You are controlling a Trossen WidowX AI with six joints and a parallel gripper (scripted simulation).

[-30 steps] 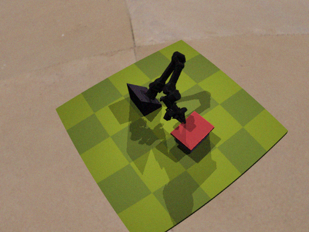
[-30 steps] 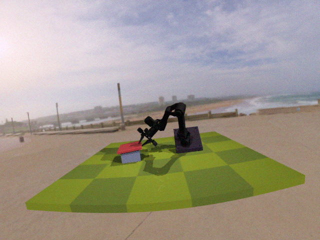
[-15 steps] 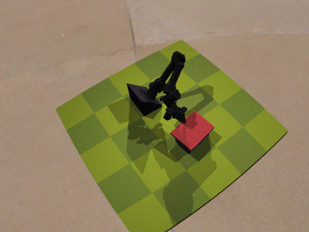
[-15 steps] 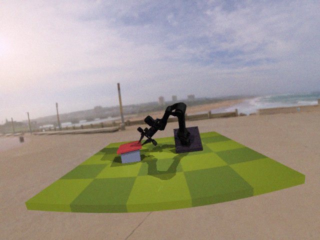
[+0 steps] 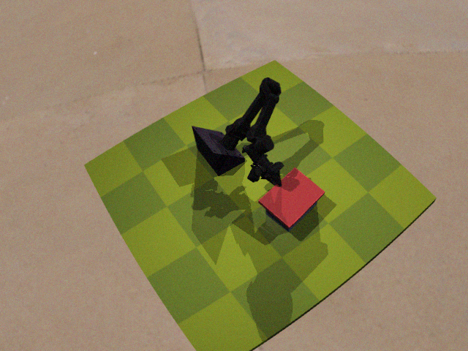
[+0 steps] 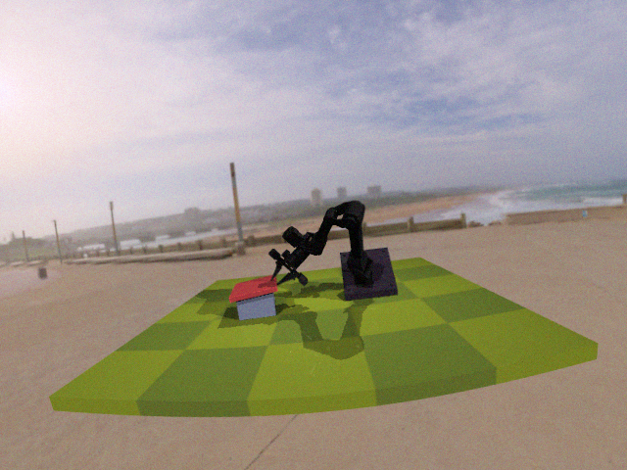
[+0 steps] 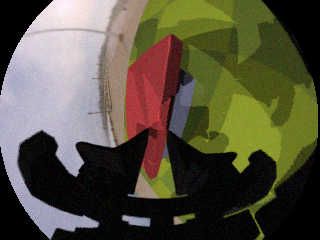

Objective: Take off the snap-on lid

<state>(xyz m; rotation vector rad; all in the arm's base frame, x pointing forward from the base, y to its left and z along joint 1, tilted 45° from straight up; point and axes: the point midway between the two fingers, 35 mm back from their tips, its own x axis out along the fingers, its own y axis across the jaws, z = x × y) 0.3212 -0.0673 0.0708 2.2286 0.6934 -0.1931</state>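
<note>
The red lid lies 8 cm ahead of my gripper tip. The rest, counted from my gripper tip: grey-blue storage box 8 cm ahead, 5 cm below.
</note>
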